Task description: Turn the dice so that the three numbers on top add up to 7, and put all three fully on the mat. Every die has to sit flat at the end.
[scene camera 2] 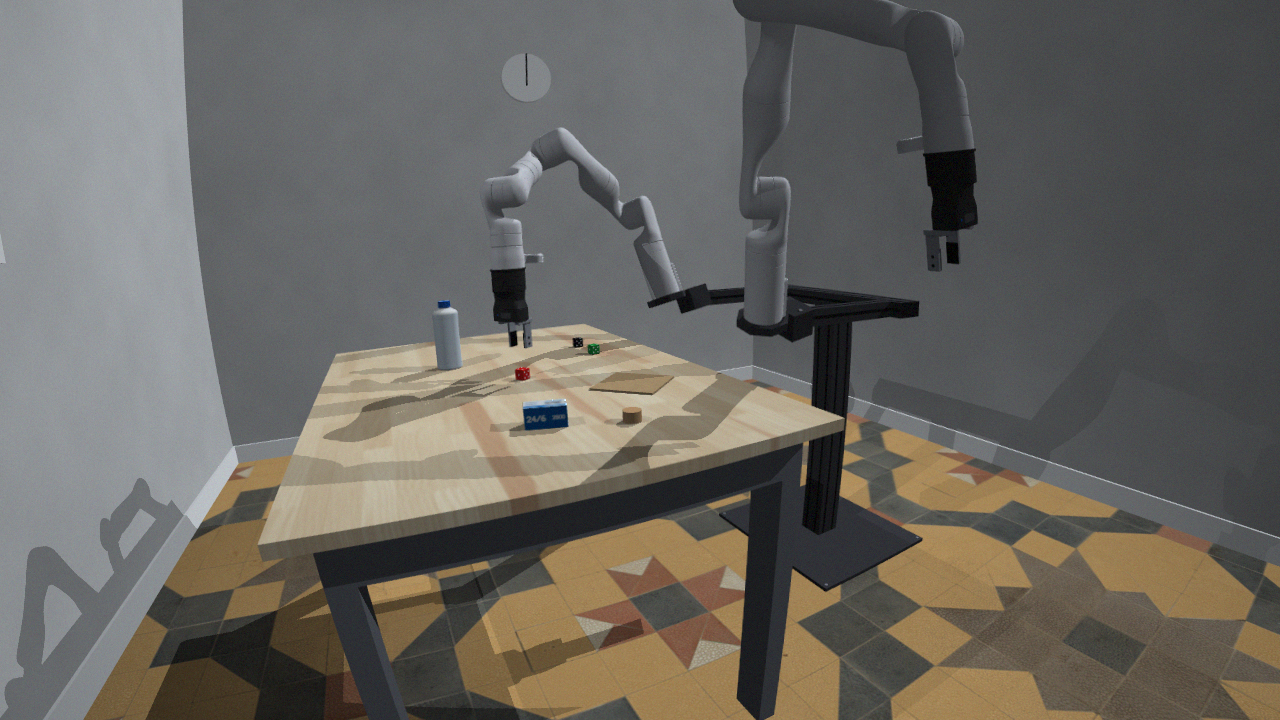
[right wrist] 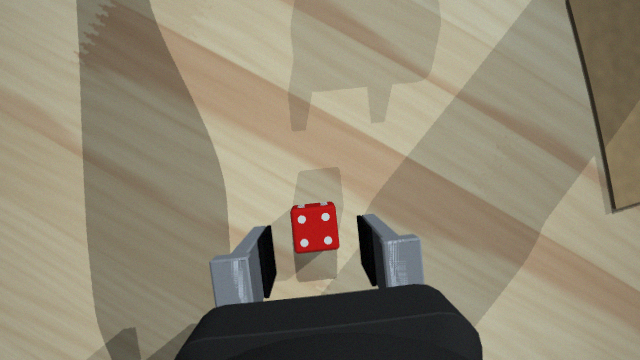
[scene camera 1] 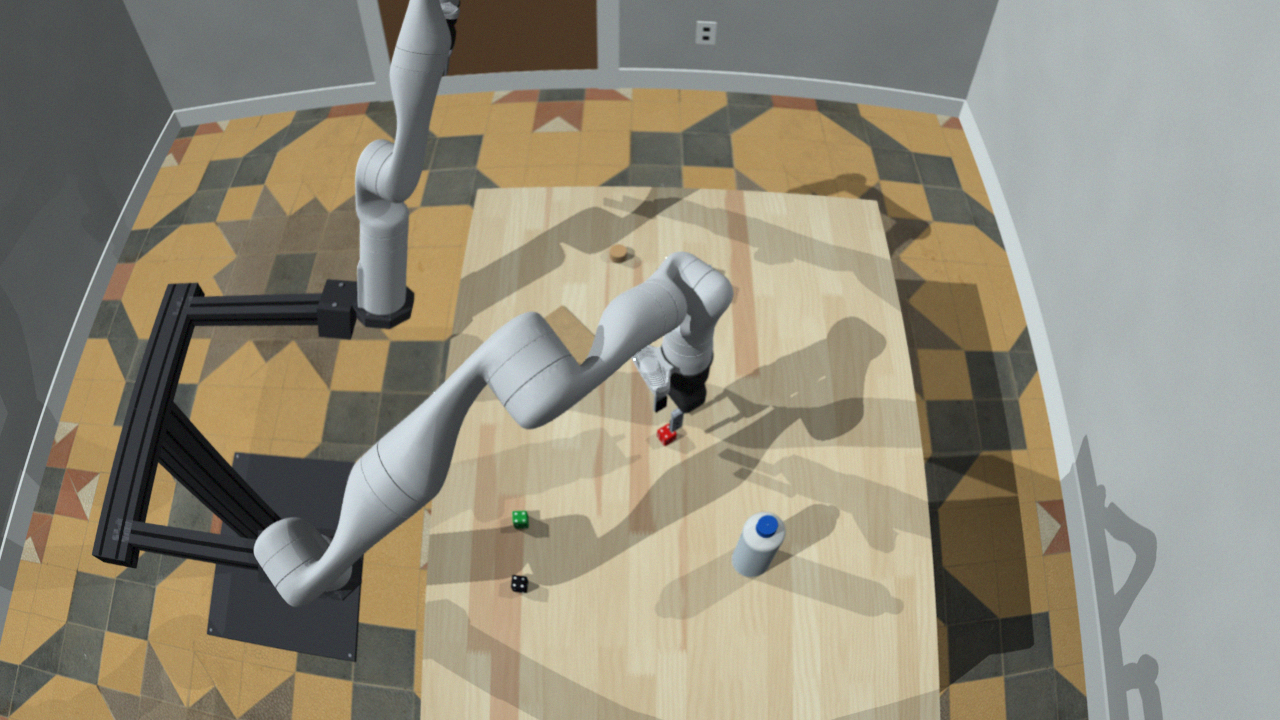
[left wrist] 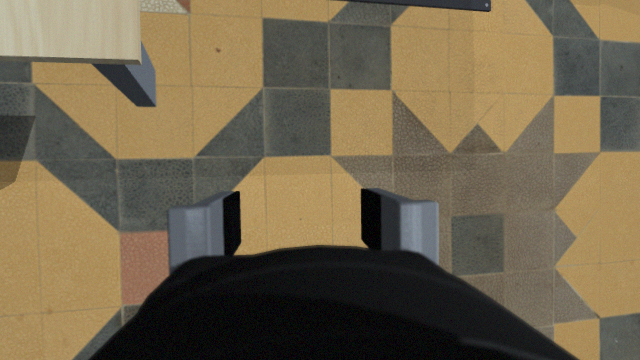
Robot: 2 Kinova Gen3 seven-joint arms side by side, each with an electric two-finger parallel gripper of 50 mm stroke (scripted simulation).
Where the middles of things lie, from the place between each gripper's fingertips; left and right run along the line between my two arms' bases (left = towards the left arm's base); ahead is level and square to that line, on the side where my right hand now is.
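Scene:
My right gripper (scene camera 2: 520, 346) is 80 mm above the red die (right wrist: 314, 226). Counting from my right hand, the staples box (scene camera 2: 546, 414) is 30 mm ahead, 340 mm to the left and 70 mm below. The brown square mat (scene camera 1: 577, 338) is 210 mm behind my right hand, 160 mm to the left of it and 90 mm below it, and the white bottle (scene camera 1: 759, 542) is 160 mm ahead of that same right hand, 220 mm to the right of it and 10 mm below it. Going by its middle, the red die is nearer to my right gripper than to my left hand.
As for my left hand (scene camera 2: 944, 266), the brown square mat is 330 mm ahead of it, 520 mm to the right of it and 280 mm below it. From my left hand again, the staples box is 560 mm ahead, 340 mm to the right and 260 mm below; the red die is 540 mm ahead, 680 mm to the right and 270 mm below; and the white bottle is 690 mm ahead, 900 mm to the right and 200 mm below. Going by its middle, the brown square mat is nearer to my right gripper than to my left hand.

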